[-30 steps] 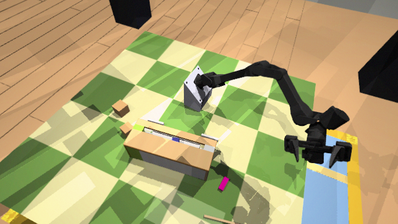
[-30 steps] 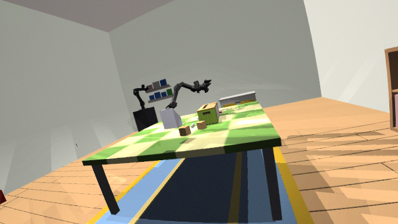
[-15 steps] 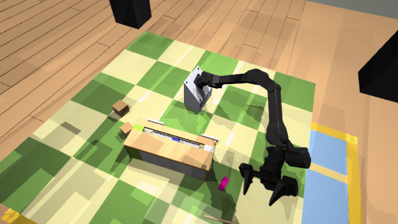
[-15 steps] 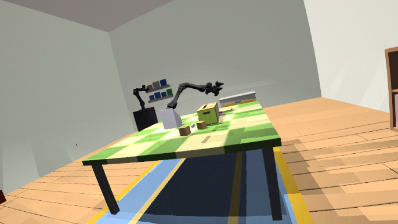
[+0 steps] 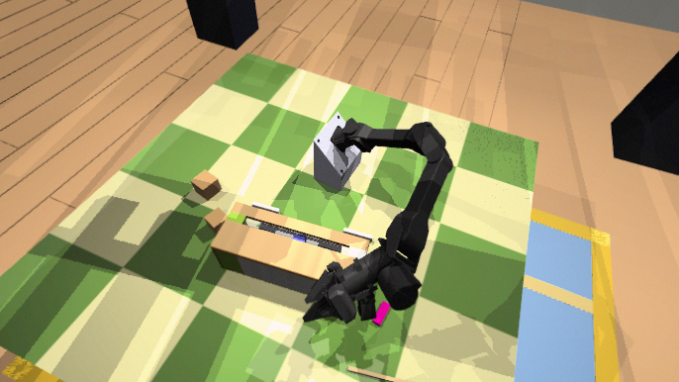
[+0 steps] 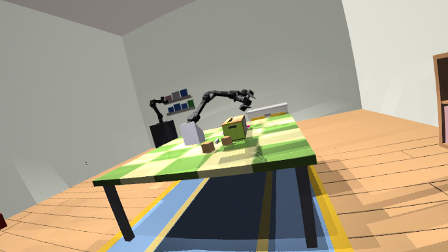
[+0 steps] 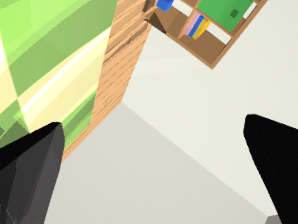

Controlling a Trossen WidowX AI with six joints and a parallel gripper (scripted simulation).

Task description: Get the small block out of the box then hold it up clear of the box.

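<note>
My gripper tip is 200 mm past the box, 150 mm above it and 130 mm to the left of it. Round my gripper tip: blue block: 190 mm behind, 130 mm below, 110 mm to the right; then thin tan stick: 210 mm to the left, 210 mm below, 10 mm ahead.
</note>
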